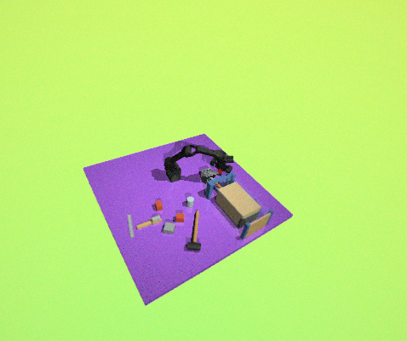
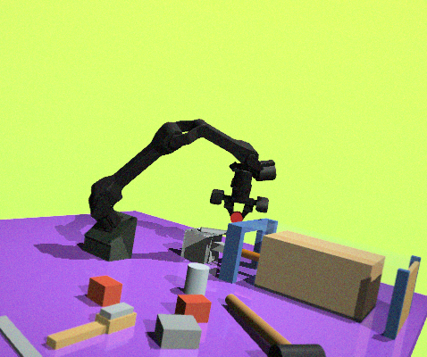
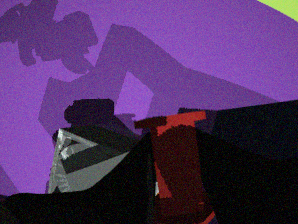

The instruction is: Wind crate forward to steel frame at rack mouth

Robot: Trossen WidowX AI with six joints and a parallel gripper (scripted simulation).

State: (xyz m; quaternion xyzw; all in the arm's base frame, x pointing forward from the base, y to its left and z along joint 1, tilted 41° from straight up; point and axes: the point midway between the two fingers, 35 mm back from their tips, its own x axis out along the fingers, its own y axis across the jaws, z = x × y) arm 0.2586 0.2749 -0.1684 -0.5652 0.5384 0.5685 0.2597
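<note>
My gripper tip is 4 cm to the left of the winch handle, 3 cm above it and 2 cm past it. The rest, counted from my gripper tip: red knob: 1 cm to the right, 1 cm ahead; then grey winch: 10 cm below, 9 cm to the right, 8 cm behind; then grey block: 62 cm to the right, 23 cm ahead, 11 cm below.
</note>
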